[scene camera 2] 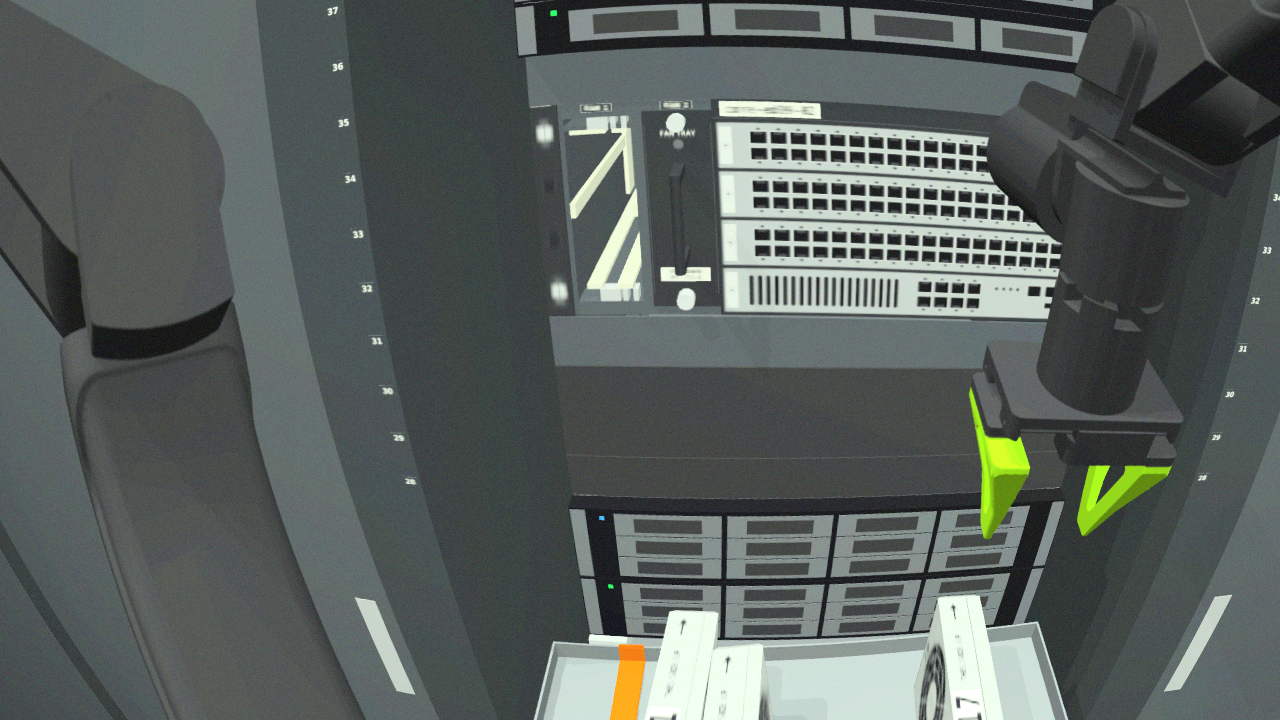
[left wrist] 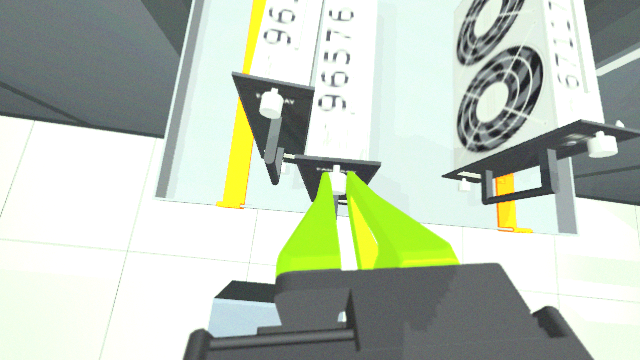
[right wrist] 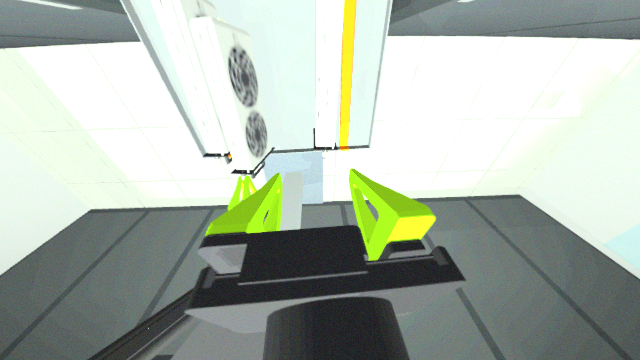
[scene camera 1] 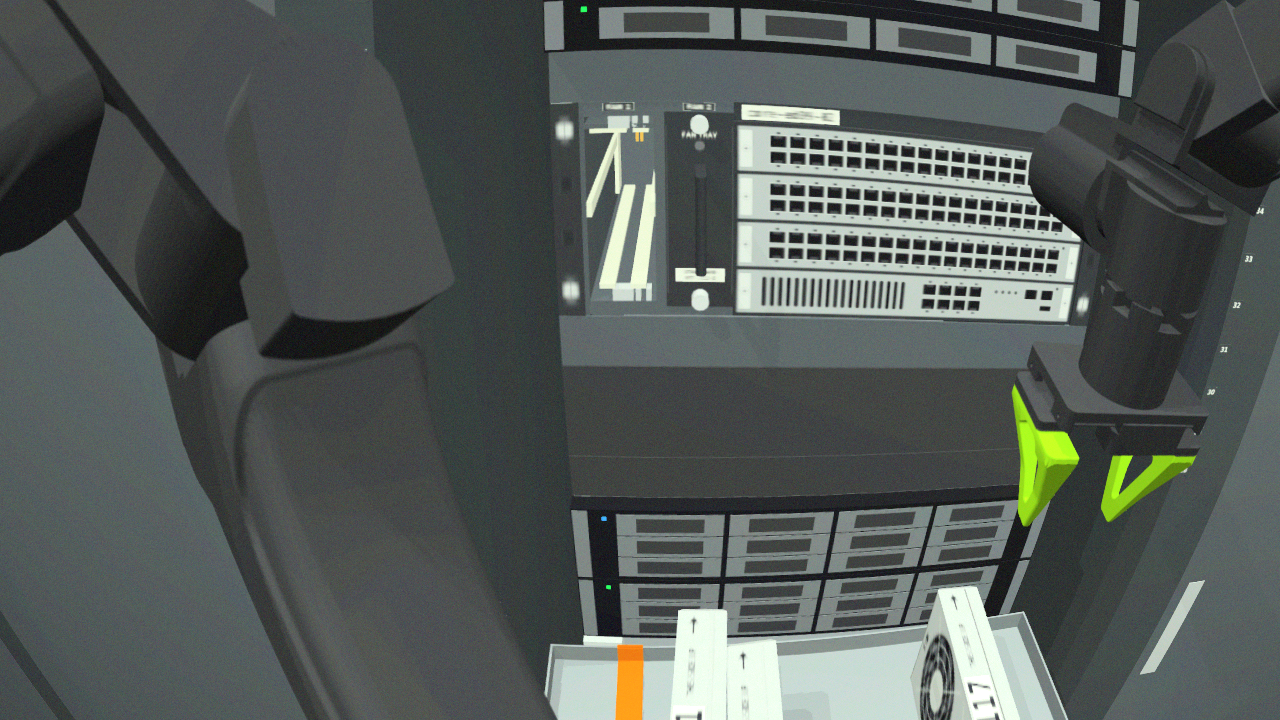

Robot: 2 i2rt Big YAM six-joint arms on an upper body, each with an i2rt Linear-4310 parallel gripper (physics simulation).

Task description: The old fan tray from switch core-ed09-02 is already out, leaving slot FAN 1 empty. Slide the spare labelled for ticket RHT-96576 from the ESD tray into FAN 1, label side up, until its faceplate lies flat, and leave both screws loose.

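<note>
The spare labelled 96576 (scene camera 1: pixel 753 685) (scene camera 2: pixel 737 685) (left wrist: pixel 340 90) (right wrist: pixel 232 95) is label side up at the ESD tray (scene camera 1: pixel 845 680) (scene camera 2: pixel 836 685) (left wrist: pixel 415 145) (right wrist: pixel 290 75). Its black faceplate reaches the tray's front edge. My left gripper (left wrist: pixel 337 179) (right wrist: pixel 244 175) is shut on its handle, mostly hidden behind the fingertips. I cannot tell the spare's height over the tray floor. My right gripper (scene camera 1: pixel 1067 521) (scene camera 2: pixel 1035 535) (right wrist: pixel 315 176) is open and empty, apart from the spares. Slot FAN 1 (scene camera 1: pixel 617 237) (scene camera 2: pixel 613 241) is empty, pale rails showing inside.
A second spare (scene camera 1: pixel 698 662) (scene camera 2: pixel 684 662) (left wrist: pixel 282 45) lies close to the left of the held one. A third (scene camera 1: pixel 964 653) (scene camera 2: pixel 964 653) (left wrist: pixel 570 70) lies at the tray's right. The installed fan tray (scene camera 1: pixel 684 205) (scene camera 2: pixel 664 205) borders FAN 1.
</note>
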